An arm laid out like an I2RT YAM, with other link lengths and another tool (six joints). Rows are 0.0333 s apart.
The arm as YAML. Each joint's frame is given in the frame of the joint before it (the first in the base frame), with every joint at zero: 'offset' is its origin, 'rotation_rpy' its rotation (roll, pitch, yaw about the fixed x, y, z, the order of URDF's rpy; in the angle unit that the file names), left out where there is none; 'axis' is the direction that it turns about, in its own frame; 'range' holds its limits. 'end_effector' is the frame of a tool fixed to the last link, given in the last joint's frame.
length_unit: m
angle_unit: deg
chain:
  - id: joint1
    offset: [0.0, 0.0, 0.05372]
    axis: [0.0, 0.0, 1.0]
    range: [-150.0, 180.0]
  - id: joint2
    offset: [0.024, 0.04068, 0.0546]
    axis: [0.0, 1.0, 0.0]
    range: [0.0, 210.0]
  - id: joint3
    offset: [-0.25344, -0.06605, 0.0]
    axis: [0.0, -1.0, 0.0]
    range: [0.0, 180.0]
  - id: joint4
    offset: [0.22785, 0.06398, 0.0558]
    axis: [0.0, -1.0, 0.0]
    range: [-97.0, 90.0]
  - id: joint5
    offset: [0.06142, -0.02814, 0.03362]
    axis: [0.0, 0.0, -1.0]
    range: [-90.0, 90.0]
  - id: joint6
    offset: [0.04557, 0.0, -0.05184]
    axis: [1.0, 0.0, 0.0]
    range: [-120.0, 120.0]
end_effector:
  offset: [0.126, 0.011, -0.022]
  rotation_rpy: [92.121, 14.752, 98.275]
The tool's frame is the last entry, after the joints.
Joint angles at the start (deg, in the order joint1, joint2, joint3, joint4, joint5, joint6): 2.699, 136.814, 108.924, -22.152, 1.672, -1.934
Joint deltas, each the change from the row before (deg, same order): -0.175, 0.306, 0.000, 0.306, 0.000, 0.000; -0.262, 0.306, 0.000, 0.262, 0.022, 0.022; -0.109, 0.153, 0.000, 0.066, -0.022, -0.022; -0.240, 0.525, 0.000, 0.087, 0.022, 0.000; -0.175, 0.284, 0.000, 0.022, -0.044, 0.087; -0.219, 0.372, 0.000, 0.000, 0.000, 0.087; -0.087, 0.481, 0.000, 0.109, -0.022, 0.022; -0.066, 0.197, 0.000, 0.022, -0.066, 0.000; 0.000, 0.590, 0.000, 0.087, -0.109, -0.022
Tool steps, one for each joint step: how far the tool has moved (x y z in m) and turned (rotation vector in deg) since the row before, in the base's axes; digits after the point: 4 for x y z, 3 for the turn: 0.0007, -0.0017, -0.0022, 0.000, 0.000, -0.175; 0.0006, -0.0026, -0.0023, -0.005, 0.043, -0.293; 0.0000, -0.0010, -0.0013, -0.001, 0.088, -0.078; -0.0004, -0.0024, -0.0047, -0.032, 0.437, -0.254; -0.0003, -0.0015, -0.0026, 0.081, 0.262, -0.214; -0.0005, -0.0021, -0.0034, 0.044, 0.371, -0.287; -0.0005, -0.0008, -0.0042, 0.021, 0.372, -0.090; -0.0003, -0.0004, -0.0018, 0.048, 0.176, -0.025; -0.0009, 0.0003, -0.0053, 0.060, 0.505, 0.084
